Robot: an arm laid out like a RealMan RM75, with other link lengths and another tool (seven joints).
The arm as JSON. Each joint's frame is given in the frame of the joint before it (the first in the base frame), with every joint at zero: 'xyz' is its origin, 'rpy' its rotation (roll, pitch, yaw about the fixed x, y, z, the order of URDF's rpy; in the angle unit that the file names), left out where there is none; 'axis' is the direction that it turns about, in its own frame. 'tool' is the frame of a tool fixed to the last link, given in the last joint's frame.
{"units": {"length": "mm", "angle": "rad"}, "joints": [
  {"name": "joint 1", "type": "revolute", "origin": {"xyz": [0.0, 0.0, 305.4]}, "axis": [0.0, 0.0, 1.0]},
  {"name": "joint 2", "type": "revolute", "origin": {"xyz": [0.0, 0.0, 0.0]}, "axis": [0.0, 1.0, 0.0]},
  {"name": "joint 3", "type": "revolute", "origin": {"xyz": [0.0, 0.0, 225.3]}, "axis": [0.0, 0.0, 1.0]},
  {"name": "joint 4", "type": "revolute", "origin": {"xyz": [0.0, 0.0, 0.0]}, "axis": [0.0, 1.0, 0.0]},
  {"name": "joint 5", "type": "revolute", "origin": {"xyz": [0.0, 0.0, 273.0]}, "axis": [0.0, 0.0, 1.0]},
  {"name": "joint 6", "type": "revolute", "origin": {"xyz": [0.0, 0.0, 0.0]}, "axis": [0.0, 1.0, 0.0]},
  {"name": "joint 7", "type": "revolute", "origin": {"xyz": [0.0, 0.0, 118.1]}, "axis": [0.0, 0.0, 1.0]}
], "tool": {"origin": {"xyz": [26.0, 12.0, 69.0], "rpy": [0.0, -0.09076, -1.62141]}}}
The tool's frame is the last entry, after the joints.
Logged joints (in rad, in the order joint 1, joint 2, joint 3, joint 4, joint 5, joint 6, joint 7), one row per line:
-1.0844, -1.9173, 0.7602, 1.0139, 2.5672, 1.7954, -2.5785
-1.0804, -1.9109, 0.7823, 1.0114, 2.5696, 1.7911, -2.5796
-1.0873, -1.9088, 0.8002, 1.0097, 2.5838, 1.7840, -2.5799
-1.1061, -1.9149, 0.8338, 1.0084, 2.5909, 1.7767, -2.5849
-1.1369, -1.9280, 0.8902, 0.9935, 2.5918, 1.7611, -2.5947
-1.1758, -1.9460, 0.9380, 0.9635, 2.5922, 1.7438, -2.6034
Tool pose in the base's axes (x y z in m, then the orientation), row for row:
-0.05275, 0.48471, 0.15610, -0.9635, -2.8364, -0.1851
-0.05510, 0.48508, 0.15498, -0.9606, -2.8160, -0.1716
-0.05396, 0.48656, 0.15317, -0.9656, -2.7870, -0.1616
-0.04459, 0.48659, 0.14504, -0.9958, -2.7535, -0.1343
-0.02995, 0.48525, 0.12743, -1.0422, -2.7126, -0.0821
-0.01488, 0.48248, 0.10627, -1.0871, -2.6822, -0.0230
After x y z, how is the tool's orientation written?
As a rotation vector, in radians.
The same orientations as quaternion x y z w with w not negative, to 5 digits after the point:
-0.32024, -0.94274, -0.06152, 0.07009
-0.32127, -0.94181, -0.05739, 0.08057
-0.32545, -0.93933, -0.05447, 0.09368
-0.33785, -0.93421, -0.04557, 0.10505
-0.35604, -0.92669, -0.02805, 0.11699
-0.37274, -0.91966, -0.00789, 0.12337

